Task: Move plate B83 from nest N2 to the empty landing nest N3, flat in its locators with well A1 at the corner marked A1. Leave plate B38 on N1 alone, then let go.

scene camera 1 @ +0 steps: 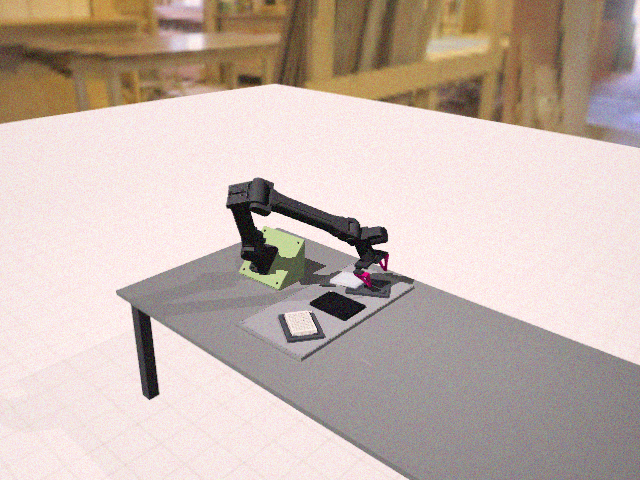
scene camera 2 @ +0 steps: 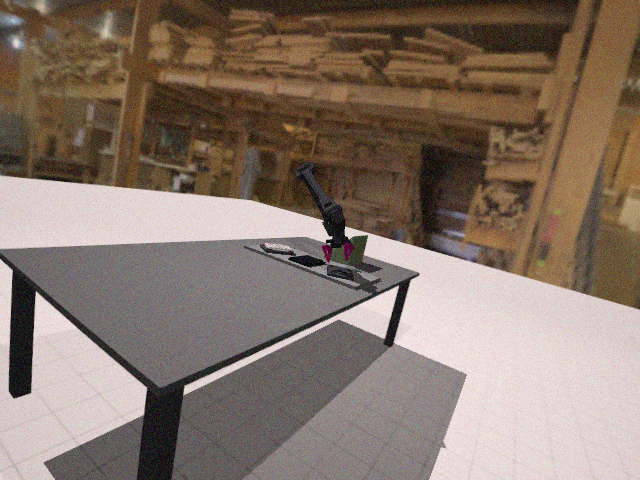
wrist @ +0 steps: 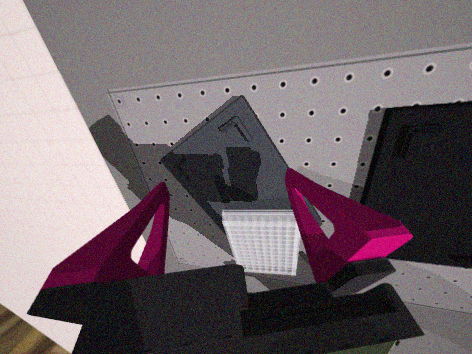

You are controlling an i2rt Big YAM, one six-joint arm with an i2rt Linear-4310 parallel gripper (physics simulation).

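Observation:
A white well plate (scene camera 1: 346,279) (wrist: 263,241) lies on the pegboard (scene camera 1: 258,323) (wrist: 305,99), overlapping the near corner of a grey nest (scene camera 1: 374,290) (wrist: 232,126) (scene camera 2: 338,271) that sits turned askew at the board's far end. My gripper (scene camera 1: 372,270) (scene camera 2: 337,251) (wrist: 227,180) is open and hangs low over this plate. The magenta fingers stand wide on either side and do not touch it. A black nest (scene camera 1: 336,305) (wrist: 419,182) (scene camera 2: 307,260) in the middle of the board is empty. A second, cream plate (scene camera 1: 301,323) (scene camera 2: 278,247) sits in the dark nest at the near end.
The pegboard lies on a long grey table (scene camera 1: 465,387) (scene camera 2: 154,310) near its edge. The arm's green base block (scene camera 1: 281,255) (scene camera 2: 356,248) stands right behind the board. White floor shows past the table edge in the wrist view.

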